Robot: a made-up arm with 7 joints.
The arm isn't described. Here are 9 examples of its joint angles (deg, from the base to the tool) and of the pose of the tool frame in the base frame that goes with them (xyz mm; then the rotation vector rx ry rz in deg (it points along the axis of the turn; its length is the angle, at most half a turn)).
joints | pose
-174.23 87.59 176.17 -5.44 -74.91 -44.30 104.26 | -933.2 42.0 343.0 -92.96 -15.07 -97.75
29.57 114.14 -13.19 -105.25 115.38 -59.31 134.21 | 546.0 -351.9 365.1 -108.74 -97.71 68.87
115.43 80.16 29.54 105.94 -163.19 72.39 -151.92 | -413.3 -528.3 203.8 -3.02 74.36 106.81
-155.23 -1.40 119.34 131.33 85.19 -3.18 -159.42 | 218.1 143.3 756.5 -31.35 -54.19 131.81
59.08 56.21 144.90 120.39 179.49 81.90 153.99 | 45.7 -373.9 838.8 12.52 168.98 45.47
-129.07 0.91 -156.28 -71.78 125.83 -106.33 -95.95 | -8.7 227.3 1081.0 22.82 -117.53 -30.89
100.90 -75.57 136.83 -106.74 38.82 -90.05 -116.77 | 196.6 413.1 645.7 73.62 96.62 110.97
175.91 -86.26 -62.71 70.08 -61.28 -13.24 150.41 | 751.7 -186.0 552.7 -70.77 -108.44 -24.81
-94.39 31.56 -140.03 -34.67 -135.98 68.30 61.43 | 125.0 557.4 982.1 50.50 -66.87 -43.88
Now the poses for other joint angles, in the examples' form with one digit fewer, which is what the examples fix.
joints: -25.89 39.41 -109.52 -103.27 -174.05 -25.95 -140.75
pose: 555 -70 720 -76.2 -43.7 33.8
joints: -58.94 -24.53 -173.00 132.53 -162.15 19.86 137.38
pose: -229 -336 632 -29.1 31.0 28.8
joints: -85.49 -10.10 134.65 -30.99 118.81 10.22 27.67
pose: -130 -47 1250 20.6 146.2 -9.6
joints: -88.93 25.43 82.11 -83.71 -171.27 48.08 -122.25
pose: -282 225 913 -63.6 10.1 -113.5
